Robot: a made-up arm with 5 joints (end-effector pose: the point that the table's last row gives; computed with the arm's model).
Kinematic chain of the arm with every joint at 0, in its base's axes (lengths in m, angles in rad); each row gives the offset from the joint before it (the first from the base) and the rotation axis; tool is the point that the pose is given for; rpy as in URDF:
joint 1: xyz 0.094 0 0.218 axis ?
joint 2: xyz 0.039 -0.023 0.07 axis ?
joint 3: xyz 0.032 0 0.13 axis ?
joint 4: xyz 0.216 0 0.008 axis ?
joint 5: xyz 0.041 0.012 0 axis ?
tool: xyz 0 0 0 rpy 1.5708 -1.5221 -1.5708
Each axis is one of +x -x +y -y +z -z.
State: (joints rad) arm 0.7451 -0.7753 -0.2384 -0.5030 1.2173
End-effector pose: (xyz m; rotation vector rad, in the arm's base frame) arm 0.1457 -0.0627 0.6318 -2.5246 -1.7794 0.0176
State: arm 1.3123 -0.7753 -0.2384 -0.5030 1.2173
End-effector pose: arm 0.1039 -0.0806 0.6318 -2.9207 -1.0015 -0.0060
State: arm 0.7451 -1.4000 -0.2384 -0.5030 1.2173
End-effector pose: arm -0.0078 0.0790 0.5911 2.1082 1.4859 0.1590
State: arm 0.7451 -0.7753 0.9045 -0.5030 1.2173
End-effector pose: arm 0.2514 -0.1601 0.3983 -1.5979 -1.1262 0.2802
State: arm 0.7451 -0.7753 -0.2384 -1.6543 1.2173
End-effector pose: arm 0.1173 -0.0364 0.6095 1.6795 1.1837 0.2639
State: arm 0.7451 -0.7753 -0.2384 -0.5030 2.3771
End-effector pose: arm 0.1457 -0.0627 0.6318 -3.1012 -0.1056 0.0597
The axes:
joint 1: -z
joint 2: +y
joint 3: +y
joint 4: +y
joint 5: -x

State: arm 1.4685 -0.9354 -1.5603 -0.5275 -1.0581
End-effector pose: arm 0.0560 0.2621 0.5194 0.3789 2.0721 -1.7963
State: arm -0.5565 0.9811 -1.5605 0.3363 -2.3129
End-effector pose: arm 0.4233 0.1919 0.4685 1.9970 -0.2241 -1.2339
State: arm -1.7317 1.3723 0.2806 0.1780 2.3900
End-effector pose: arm 0.0804 0.1523 0.0267 -0.0964 -0.3065 -2.1953
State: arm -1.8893 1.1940 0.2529 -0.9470 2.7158
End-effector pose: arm 0.0286 0.2335 0.0731 0.4562 1.1133 -1.5415
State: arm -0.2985 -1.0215 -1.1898 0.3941 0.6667
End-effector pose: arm -0.0946 -0.0695 0.5913 0.4639 2.8792 0.1598
